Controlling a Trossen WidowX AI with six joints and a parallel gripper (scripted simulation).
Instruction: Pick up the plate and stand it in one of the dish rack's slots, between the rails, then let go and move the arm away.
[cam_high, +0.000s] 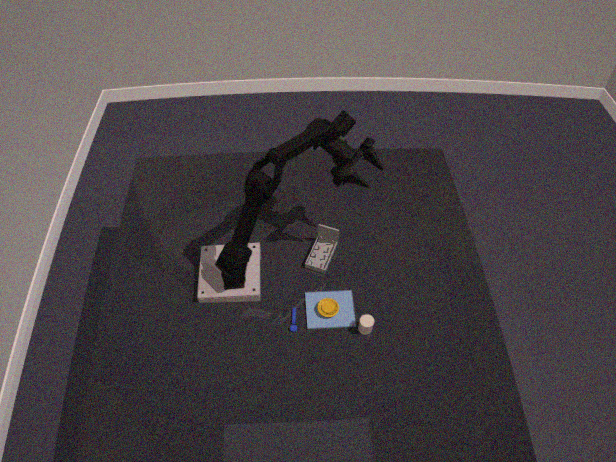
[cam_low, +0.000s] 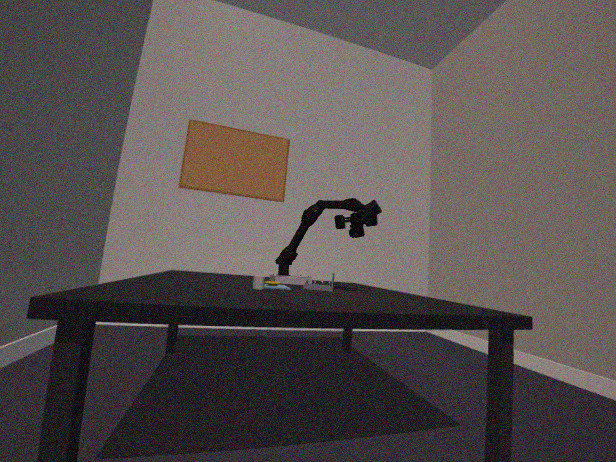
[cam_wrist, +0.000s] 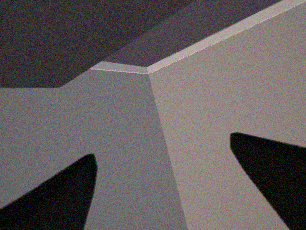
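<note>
My gripper tip is now 280 mm to the left of the yellow plate, 280 mm above it and 170 mm past it. Round my gripper tip: white cup 350 mm to the right, 270 mm below, 60 mm behind; light blue mat 290 mm below, 280 mm to the right, 160 mm behind; grey dish rack 270 mm below, 160 mm behind, 60 mm to the right.
</note>
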